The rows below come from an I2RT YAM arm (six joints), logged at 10 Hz.
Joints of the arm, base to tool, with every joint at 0 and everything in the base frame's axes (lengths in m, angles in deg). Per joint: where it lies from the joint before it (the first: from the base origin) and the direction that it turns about. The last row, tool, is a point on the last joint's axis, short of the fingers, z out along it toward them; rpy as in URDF.
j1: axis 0 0 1 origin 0 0 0.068
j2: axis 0 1 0 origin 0.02 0.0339 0.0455
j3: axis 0 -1 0 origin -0.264 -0.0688 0
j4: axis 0 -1 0 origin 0.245 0.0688 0.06
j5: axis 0 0 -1 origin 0.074 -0.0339 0.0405
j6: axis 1 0 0 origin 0.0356 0 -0.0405
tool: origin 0 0 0 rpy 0 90 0
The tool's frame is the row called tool.
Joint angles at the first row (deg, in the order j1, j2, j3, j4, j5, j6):
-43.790 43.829 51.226 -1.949 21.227 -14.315
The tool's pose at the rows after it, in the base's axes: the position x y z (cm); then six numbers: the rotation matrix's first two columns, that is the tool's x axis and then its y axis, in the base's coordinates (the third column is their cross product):
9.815, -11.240, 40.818, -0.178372, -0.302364, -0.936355, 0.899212, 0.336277, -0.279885
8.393, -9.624, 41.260, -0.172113, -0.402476, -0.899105, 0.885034, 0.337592, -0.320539
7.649, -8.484, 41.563, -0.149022, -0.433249, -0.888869, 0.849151, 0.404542, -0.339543
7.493, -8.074, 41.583, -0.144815, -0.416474, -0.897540, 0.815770, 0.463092, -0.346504
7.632, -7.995, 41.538, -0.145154, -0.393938, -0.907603, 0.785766, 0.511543, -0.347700
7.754, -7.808, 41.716, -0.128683, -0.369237, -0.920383, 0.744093, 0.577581, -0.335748
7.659, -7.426, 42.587, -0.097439, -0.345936, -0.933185, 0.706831, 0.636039, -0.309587
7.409, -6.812, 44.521, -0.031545, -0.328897, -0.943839, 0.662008, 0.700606, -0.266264
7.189, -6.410, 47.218, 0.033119, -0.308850, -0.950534, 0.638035, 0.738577, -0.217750
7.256, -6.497, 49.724, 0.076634, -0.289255, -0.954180, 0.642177, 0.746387, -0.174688
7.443, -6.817, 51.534, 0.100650, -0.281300, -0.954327, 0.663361, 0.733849, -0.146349
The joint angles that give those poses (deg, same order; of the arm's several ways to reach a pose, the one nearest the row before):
-43.858 38.949 49.619 2.494 21.488 -21.539
-43.899 34.127 48.040 4.382 18.253 -25.533
-43.859 31.438 48.725 1.137 13.276 -25.281
-43.881 30.827 49.920 -3.012 10.124 -24.010
-43.856 31.144 50.931 -6.052 7.705 -22.839
-43.901 31.605 52.464 -9.269 4.015 -20.864
-43.902 32.345 55.390 -12.526 0.639 -18.472
-43.858 33.872 60.398 -15.223 -3.569 -15.041
-43.860 36.871 67.329 -17.593 -5.794 -11.582
-43.858 40.664 74.078 -19.286 -5.526 -8.986
-43.859 43.860 79.084 -20.090 -3.895 -7.666

